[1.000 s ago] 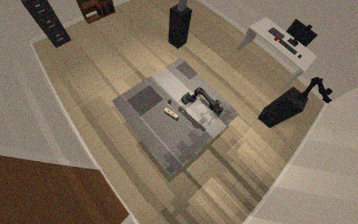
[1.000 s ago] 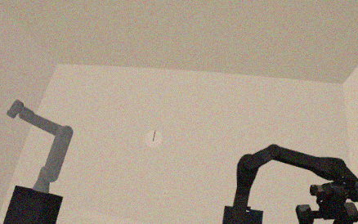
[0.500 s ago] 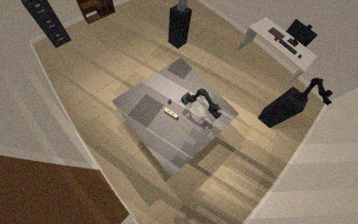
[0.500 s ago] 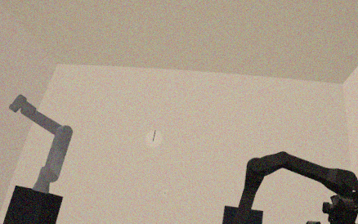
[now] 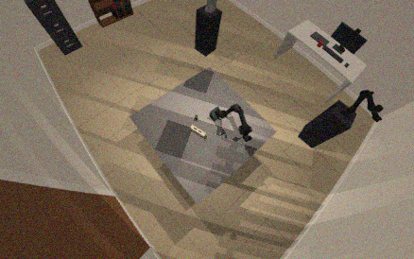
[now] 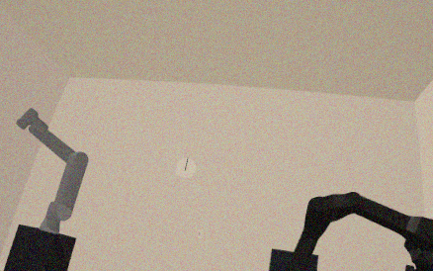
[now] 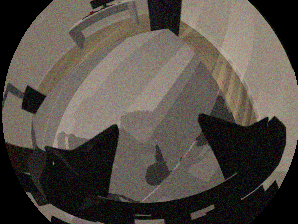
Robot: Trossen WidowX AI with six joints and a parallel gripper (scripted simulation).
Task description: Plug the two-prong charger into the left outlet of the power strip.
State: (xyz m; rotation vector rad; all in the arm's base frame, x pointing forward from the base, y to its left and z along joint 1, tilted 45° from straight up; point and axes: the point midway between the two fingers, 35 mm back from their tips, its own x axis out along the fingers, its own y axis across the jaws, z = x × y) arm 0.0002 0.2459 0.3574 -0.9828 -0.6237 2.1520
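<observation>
Now: gripper tip 570 mm to the left of the dark two-prong charger, 230 mm short of it and 110 mm above it.
</observation>
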